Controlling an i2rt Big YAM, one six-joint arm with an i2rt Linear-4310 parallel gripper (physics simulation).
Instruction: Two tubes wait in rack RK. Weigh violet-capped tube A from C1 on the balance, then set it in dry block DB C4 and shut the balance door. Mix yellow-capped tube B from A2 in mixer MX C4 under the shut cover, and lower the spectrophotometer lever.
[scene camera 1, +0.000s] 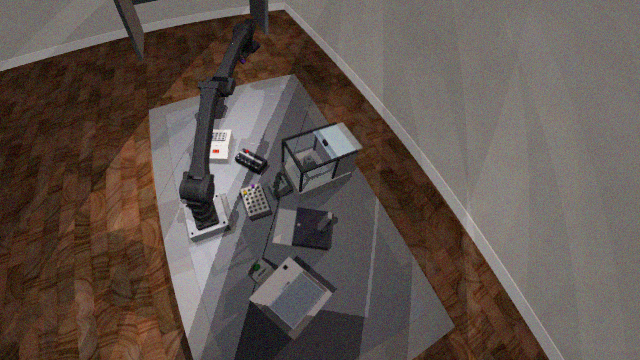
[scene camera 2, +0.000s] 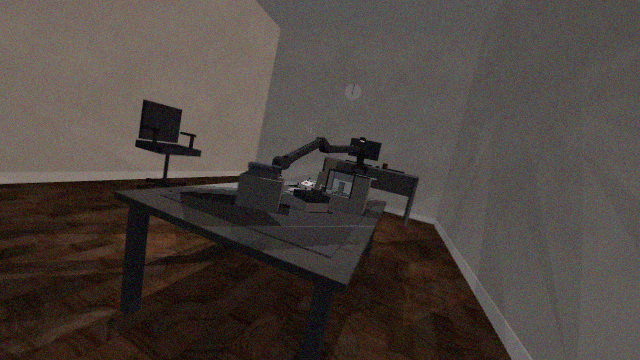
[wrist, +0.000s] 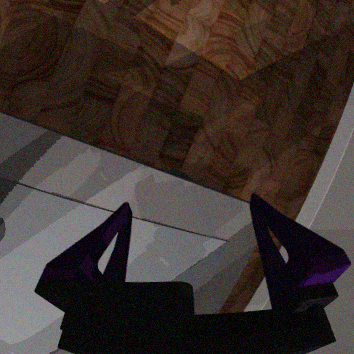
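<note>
Violet-capped tube A (scene camera 1: 253, 186) and yellow-capped tube B (scene camera 1: 244, 192) stand in adjacent columns at the far end of the pale rack (scene camera 1: 263, 212). My gripper (scene camera 1: 245, 59) (wrist: 189, 203) is open and empty, high beyond the table's far edge and well away from both tubes. The balance (scene camera 1: 325, 179) (scene camera 2: 345, 204) has a pale glass panel (scene camera 1: 337, 140) over the right of its top; the left looks open. The dry block (scene camera 1: 223, 142) is partly behind the arm. The white box (scene camera 1: 260, 298) (scene camera 2: 260, 192) has its windowed lid down. The dark-topped instrument (scene camera 1: 307, 235) has a raised lever (scene camera 1: 326, 220).
A black block with a red spot (scene camera 1: 251, 160) stands between dry block and balance. A small display unit (scene camera 1: 281, 185) is beside the rack. A green-button box (scene camera 1: 259, 270) touches or nearly touches the white box. The tall glass balance frame is an obstacle. The table edge (wrist: 200, 186) crosses the wrist view.
</note>
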